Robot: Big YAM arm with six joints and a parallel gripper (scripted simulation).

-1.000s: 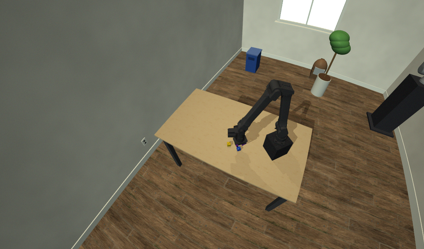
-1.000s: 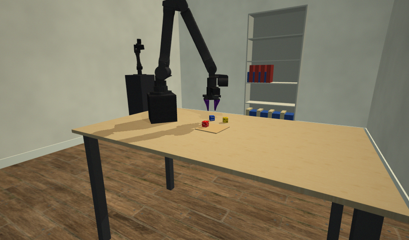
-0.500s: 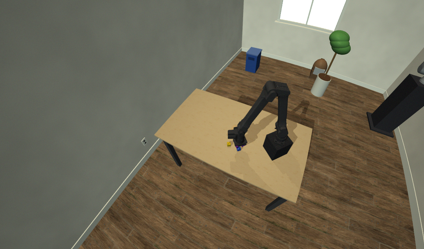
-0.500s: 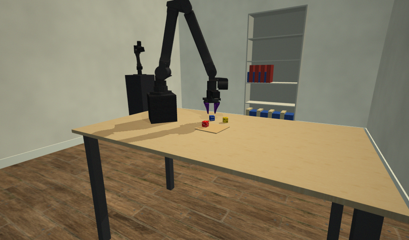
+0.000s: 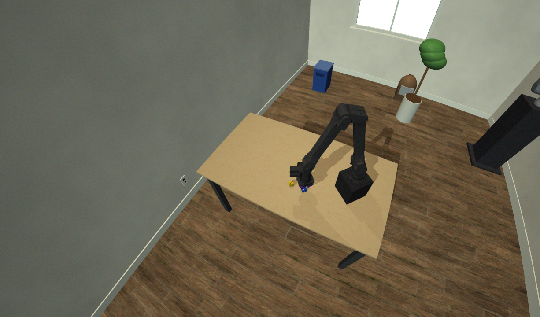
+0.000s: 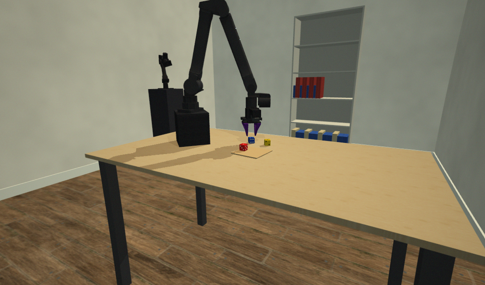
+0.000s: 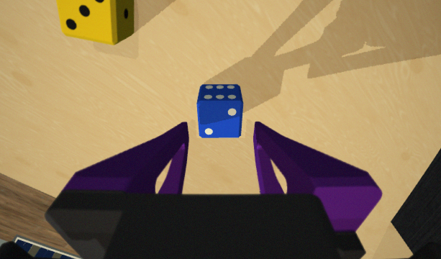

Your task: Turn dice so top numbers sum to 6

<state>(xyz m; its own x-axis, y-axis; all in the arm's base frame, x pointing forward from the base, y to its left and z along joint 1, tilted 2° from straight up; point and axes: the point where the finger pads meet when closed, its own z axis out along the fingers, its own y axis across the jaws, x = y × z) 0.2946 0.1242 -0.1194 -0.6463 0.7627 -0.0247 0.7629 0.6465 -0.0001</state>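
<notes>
My gripper is now 30 mm above the blue die. The rest, counted from my hand: red die 30 mm ahead, 160 mm to the right, 30 mm below; yellow die 100 mm ahead, 10 mm to the right, 30 mm below; tan mat 80 mm ahead, 160 mm to the right, 40 mm below.
</notes>
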